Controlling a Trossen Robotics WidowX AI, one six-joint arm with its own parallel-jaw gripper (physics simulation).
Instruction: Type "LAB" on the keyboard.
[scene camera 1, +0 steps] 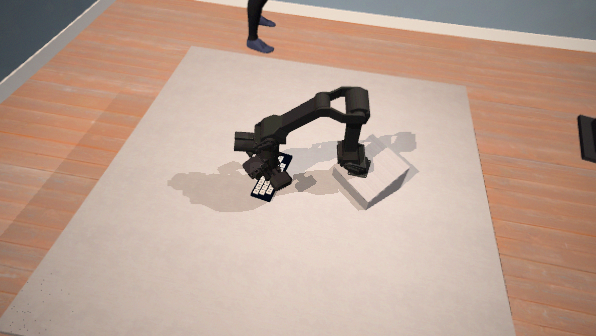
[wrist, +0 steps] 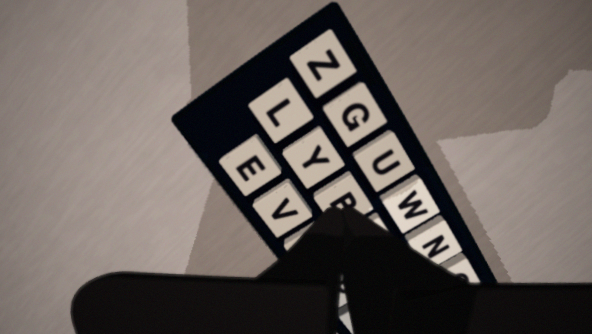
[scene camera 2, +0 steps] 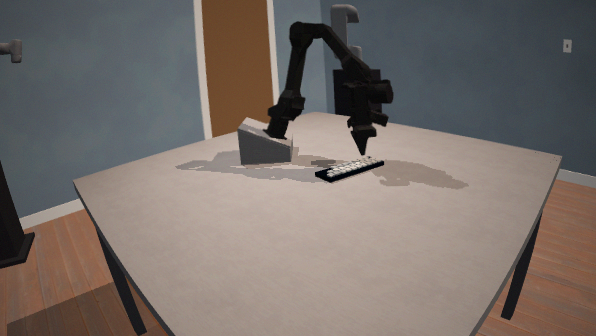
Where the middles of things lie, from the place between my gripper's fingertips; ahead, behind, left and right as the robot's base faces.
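Where my hand is, it's 5 cm to the left of the dark keyboard (scene camera 2: 353,167), and 3 cm above it.
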